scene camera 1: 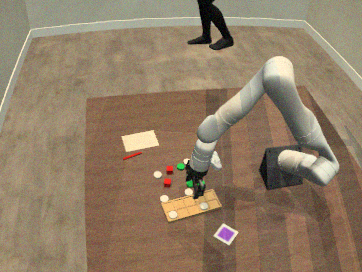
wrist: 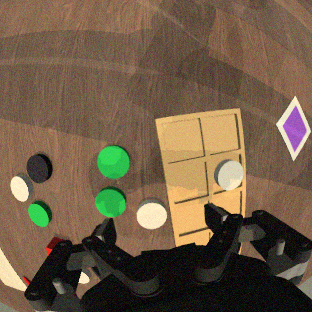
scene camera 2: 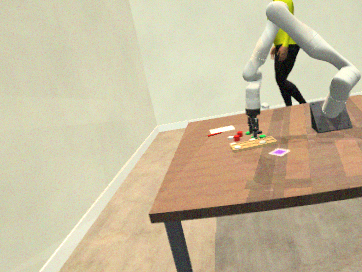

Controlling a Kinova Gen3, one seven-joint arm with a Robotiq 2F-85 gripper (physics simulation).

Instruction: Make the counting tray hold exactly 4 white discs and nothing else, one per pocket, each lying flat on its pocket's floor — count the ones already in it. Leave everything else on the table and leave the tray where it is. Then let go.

Observation:
The gripper (wrist: 159, 221) is open, holding nothing. Also in view: a tan counting tray (scene camera 1: 186, 207).
The tan counting tray also shows in the wrist view (wrist: 190, 145).

